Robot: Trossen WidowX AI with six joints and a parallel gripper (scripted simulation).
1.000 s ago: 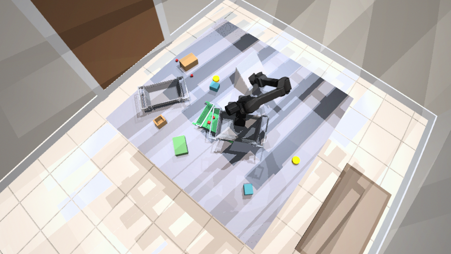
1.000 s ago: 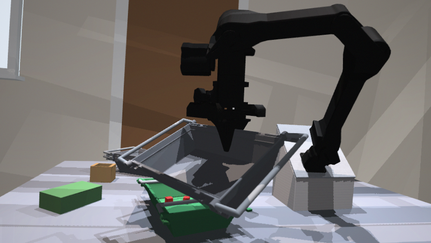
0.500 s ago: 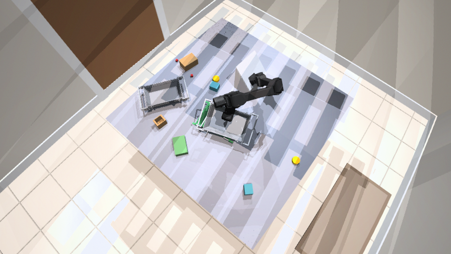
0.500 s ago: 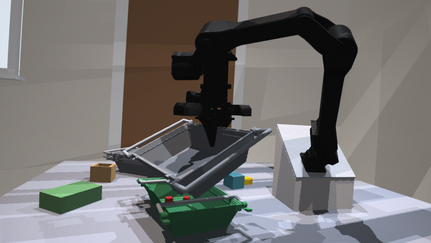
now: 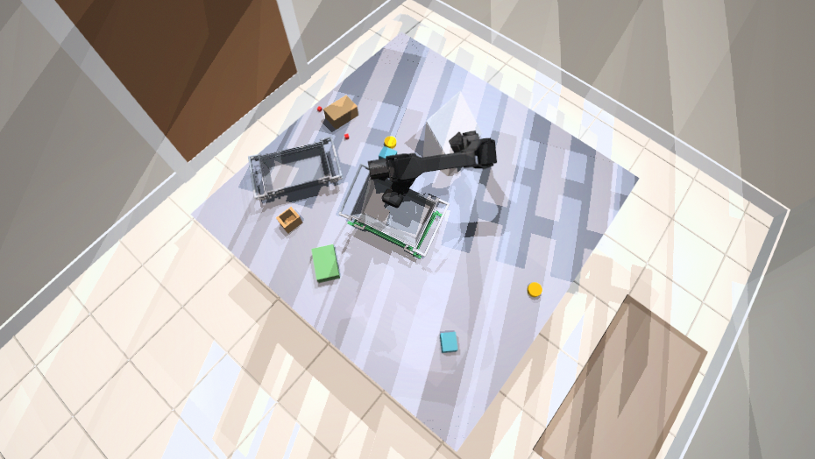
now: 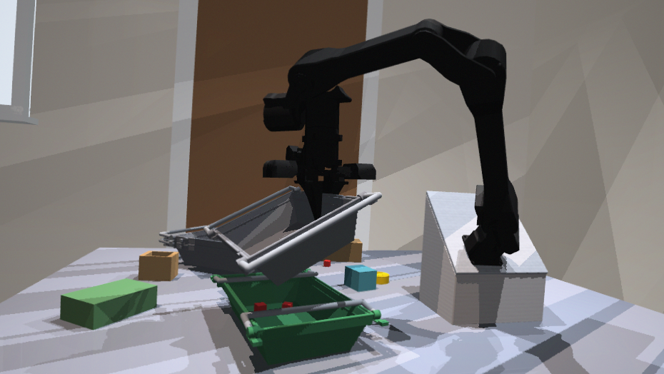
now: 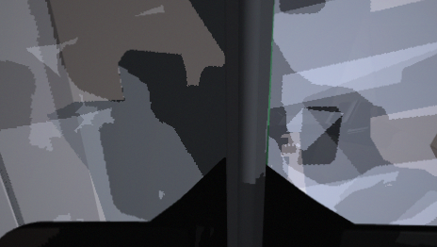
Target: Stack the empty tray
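The grey tray is 80 mm ahead of my gripper tip and 20 mm to the left of it. Round my gripper tip: green block 340 mm ahead, 160 mm below, 60 mm to the right; box 320 mm ahead, 280 mm to the right, 160 mm below; red block 160 mm below, 90 mm ahead, 50 mm to the right.
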